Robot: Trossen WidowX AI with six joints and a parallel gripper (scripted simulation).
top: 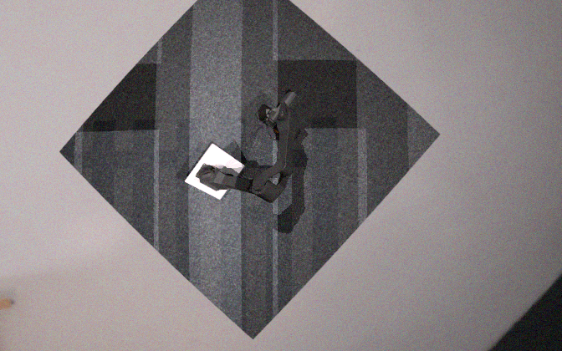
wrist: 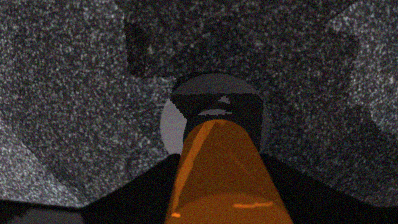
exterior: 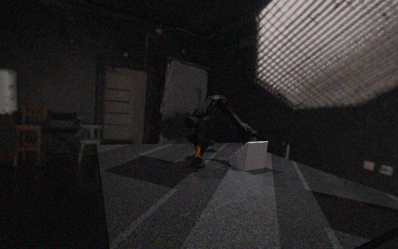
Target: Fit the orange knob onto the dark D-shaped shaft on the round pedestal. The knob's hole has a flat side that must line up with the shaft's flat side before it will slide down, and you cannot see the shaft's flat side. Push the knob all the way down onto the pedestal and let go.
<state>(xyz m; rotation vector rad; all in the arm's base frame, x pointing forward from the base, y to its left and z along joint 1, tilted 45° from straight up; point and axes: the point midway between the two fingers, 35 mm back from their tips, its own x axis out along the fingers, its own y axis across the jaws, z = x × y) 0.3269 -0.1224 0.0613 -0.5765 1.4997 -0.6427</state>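
Now: gripper tip 2 cm below the orange knob. From my gripper tip the other things lie so: dark pedestal base: 4 cm below.
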